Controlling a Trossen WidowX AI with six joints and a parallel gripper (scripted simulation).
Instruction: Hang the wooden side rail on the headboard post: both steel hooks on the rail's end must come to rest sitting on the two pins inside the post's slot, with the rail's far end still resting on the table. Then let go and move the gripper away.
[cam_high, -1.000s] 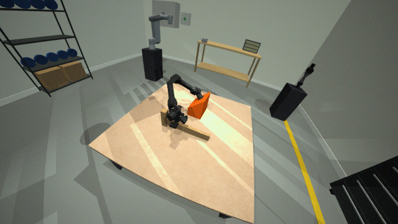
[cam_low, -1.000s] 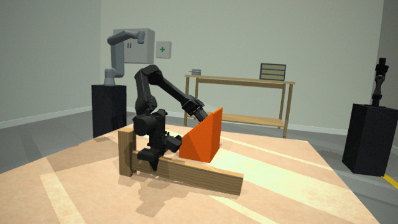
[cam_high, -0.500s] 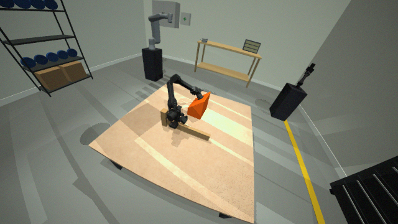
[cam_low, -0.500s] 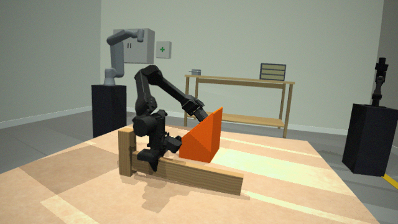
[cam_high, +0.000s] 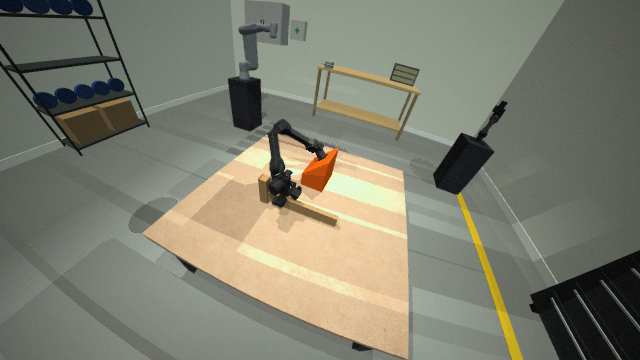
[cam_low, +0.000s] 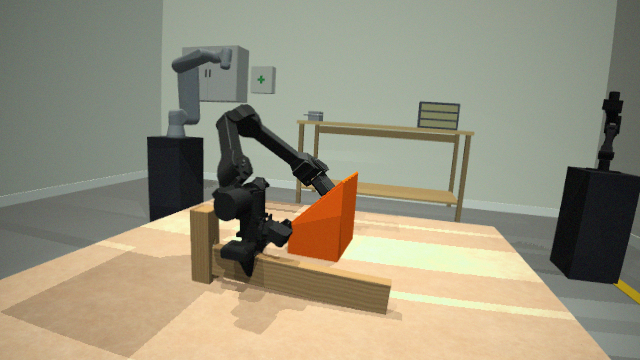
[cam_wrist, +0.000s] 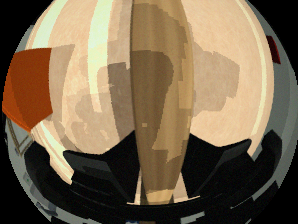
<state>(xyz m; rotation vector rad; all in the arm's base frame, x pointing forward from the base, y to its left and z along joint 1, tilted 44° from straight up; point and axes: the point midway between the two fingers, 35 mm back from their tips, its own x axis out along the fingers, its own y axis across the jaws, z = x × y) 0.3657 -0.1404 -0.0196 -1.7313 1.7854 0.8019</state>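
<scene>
The headboard post lies 12 cm to the right of my gripper tip and 5 cm above it.
</scene>
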